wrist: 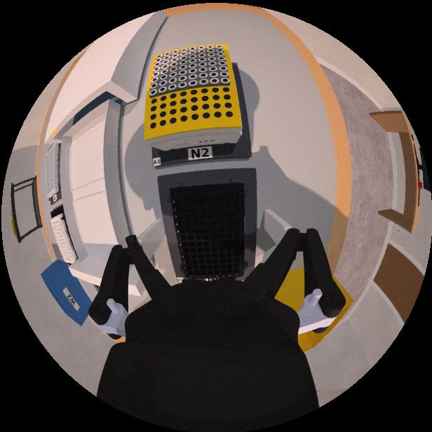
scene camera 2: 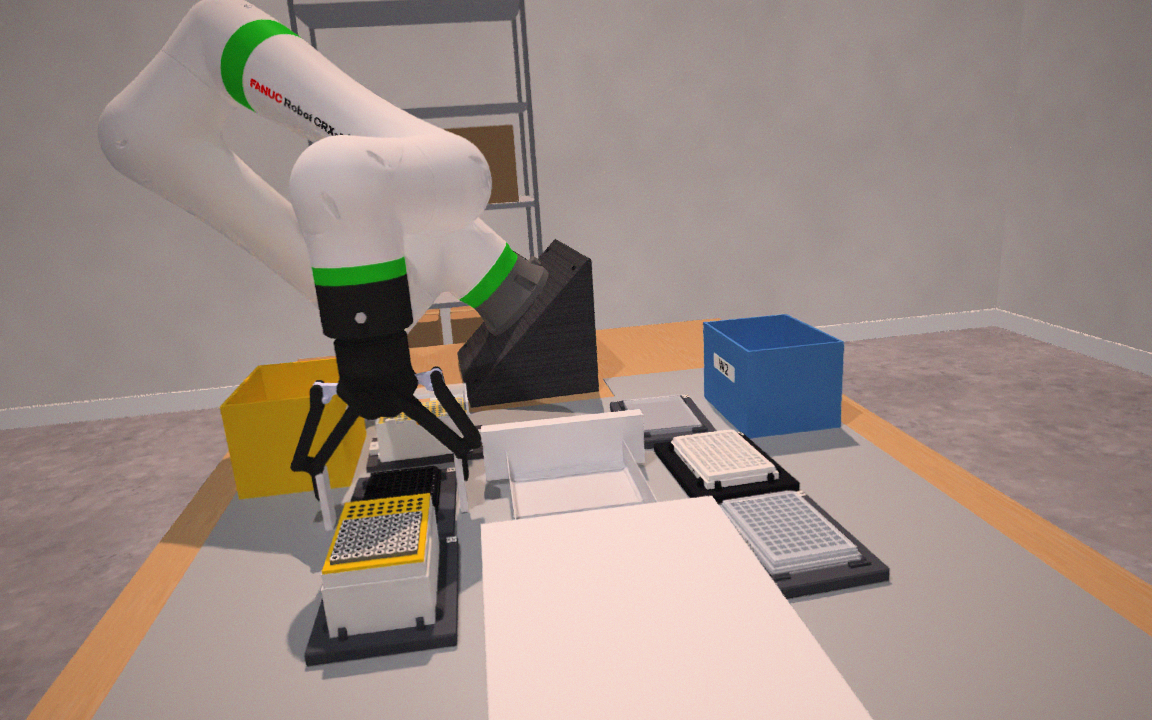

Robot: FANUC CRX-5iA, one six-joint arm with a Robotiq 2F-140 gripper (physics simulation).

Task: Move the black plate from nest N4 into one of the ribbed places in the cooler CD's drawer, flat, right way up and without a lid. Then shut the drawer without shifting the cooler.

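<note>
The black plate lies flat in nest N4, its wells facing up and with no lid seen on it. My gripper is open and holds nothing. It points down over the plate, with a finger pad out to each side, apart from the plate. The arm's black body hides the near end of the nest in the wrist view. The white cooler CD stands beside the nests. Its drawer is pulled out, and its visible floor bears no plate.
A tall yellow-topped tip box stands in nest N2, close to N4. A yellow bin and another tip box stand behind. Across the drawer are a white plate, a grey plate and blue bin W2.
</note>
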